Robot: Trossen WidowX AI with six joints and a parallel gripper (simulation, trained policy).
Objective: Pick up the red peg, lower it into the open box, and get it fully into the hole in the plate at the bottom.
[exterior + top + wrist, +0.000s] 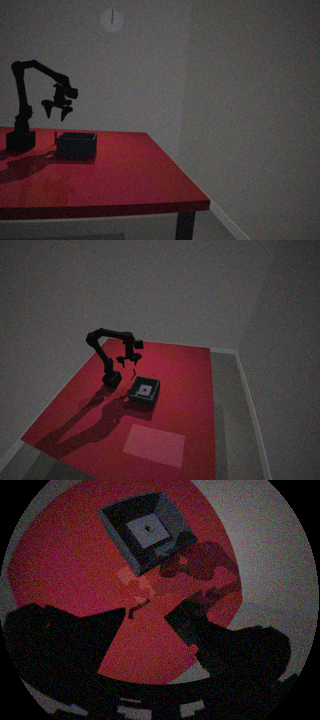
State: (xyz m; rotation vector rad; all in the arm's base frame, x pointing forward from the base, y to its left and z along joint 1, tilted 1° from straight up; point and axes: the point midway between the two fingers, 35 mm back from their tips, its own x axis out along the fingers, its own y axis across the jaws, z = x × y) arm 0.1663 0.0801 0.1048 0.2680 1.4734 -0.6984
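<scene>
Now: gripper tip 120 mm above the red peg, 60 mm to the right of it and 20 mm past it. Round my gripper tip: dark box (170 mm ahead, 140 mm below, 100 mm to the right); pale plate (170 mm ahead, 120 mm below, 100 mm to the right).
</scene>
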